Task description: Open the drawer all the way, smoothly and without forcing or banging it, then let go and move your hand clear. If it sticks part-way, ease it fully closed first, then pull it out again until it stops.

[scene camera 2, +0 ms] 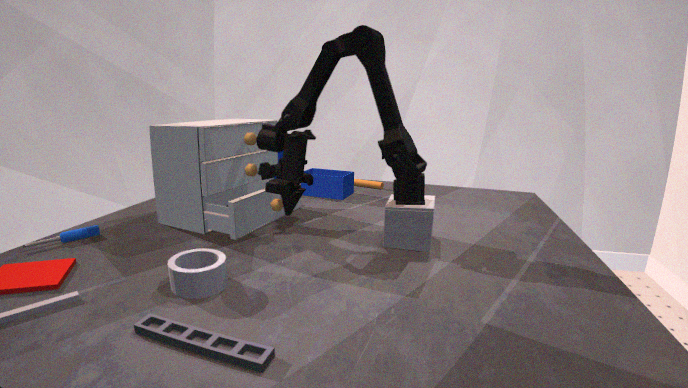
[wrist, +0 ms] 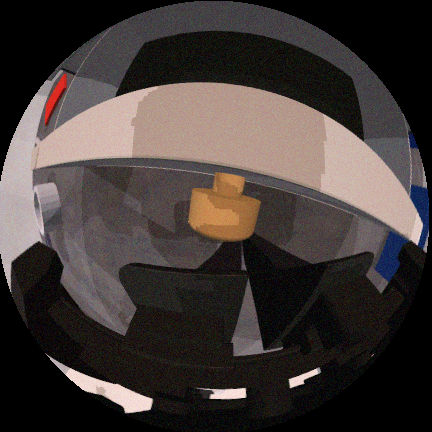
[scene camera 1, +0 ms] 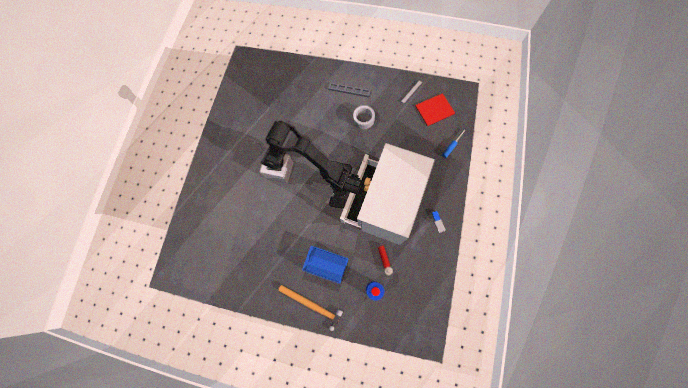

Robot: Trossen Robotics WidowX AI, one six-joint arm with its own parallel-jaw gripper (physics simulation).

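Frame: origin at the arm's base, x right, y back, z down, level; millimetres.
Where they show: gripper, fingertip midpoint: [scene camera 2: 287,215] [scene camera 1: 343,190]; arm's base, origin of the base link: [scene camera 2: 410,200] [wrist: 196,389] [scene camera 1: 275,163].
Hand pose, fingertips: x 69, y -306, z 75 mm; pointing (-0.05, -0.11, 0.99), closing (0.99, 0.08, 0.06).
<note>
Things, the pixels of their top centre, and the offset from my fingertips. "*": a spot on its surface instead.
- cabinet, middle of its top: [scene camera 2: 221,122] [scene camera 1: 393,187] dx +35, dy -196, dz -236 mm
- orange knob, surface spot: [wrist: 225,215] [scene camera 2: 276,198] * dx -8, dy -27, dz -44 mm
- blue bin, middle of its top: [scene camera 2: 326,172] [scene camera 1: 324,264] dx +331, dy +36, dz -53 mm
- hammer, middle of its top: [scene camera 1: 307,305] dx +505, dy +91, dz -3 mm
- white ring, middle of its top: [scene camera 2: 196,259] [wrist: 36,210] [scene camera 1: 364,115] dx -364, dy -53, dz -26 mm
- slotted bar, middle of its top: [scene camera 2: 198,336] [wrist: 45,240] [scene camera 1: 349,89] dx -520, dy +35, dz +8 mm
The cabinet [scene camera 1: 397,190] [scene camera 2: 177,175] has its bottom drawer [scene camera 1: 349,206] [scene camera 2: 250,215] [wrist: 227,120] standing partly out, and the two drawers above it are closed. An orange knob [scene camera 2: 276,204] [wrist: 225,215] sits on the front of the bottom drawer. My gripper [scene camera 2: 290,212] [wrist: 239,235] is shut with nothing between its fingers. It points down in front of the drawer, with its fingertips close to the knob on the outer side. The knob is not between the fingers. Whether they touch it cannot be told. In scene camera 1 the arm hides the knob and the fingertips.
Two more orange knobs [scene camera 2: 250,138] [scene camera 2: 250,169] stick out above, close to the wrist. A blue bin [scene camera 1: 326,265] [scene camera 2: 327,183] and a hammer [scene camera 1: 306,302] lie to one side. A white ring [scene camera 1: 365,125] [scene camera 2: 197,284] and a slotted bar [scene camera 1: 349,90] [scene camera 2: 200,345] lie on the other.
</note>
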